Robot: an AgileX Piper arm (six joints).
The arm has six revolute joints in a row. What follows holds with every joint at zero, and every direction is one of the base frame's.
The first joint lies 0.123 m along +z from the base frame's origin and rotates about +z.
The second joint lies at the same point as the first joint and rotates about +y.
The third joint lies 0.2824 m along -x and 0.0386 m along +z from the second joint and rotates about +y.
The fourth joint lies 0.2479 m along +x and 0.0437 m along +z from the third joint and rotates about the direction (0.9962, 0, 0.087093).
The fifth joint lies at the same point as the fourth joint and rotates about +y.
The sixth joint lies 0.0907 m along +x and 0.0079 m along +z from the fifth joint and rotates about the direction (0.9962, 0, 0.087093).
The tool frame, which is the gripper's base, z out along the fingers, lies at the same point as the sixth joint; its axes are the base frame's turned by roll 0, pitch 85.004 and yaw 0 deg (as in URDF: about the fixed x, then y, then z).
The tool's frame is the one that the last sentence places.
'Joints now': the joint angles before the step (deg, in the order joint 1, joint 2, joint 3, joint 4, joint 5, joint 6). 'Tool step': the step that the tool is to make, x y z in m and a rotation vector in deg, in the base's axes. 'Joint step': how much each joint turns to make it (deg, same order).
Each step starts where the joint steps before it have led.
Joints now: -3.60 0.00 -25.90 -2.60 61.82 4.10
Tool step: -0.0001 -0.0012 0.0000 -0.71 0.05 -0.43
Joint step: 0.03 0.00 0.01 -0.86 0.00 0.03
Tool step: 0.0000 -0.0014 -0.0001 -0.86 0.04 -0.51
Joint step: 0.00 0.00 0.05 -1.00 -0.06 0.00
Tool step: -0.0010 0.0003 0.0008 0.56 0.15 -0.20
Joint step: -0.04 -0.01 -0.32 0.19 0.54 0.43
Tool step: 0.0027 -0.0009 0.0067 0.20 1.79 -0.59
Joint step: 0.01 2.53 -1.61 -0.48 0.92 0.55
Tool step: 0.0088 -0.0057 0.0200 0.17 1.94 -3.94
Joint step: 0.01 6.05 -4.20 -3.61 0.50 3.84
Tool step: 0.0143 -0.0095 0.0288 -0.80 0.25 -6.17
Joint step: -0.02 7.51 -5.83 -6.20 -0.44 5.89
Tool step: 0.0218 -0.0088 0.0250 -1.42 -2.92 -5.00
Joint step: 0.07 6.96 -4.31 -6.37 -4.16 6.37
